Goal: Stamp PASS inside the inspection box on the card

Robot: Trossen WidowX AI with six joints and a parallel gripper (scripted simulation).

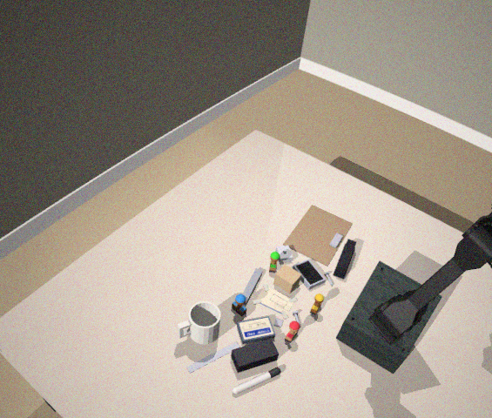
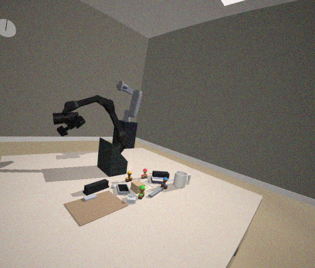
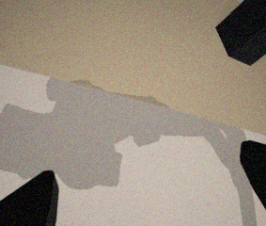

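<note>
My gripper tip is 65 cm short of the green stamp, 9 cm to the right of it and 20 cm above it. Also, from my gripper tip: yellow stamp: 47 cm ahead, 16 cm to the left, 20 cm below; red stamp: 50 cm ahead, 28 cm to the left, 20 cm below; ink pad: 54 cm ahead, 6 cm to the left, 22 cm below.
</note>
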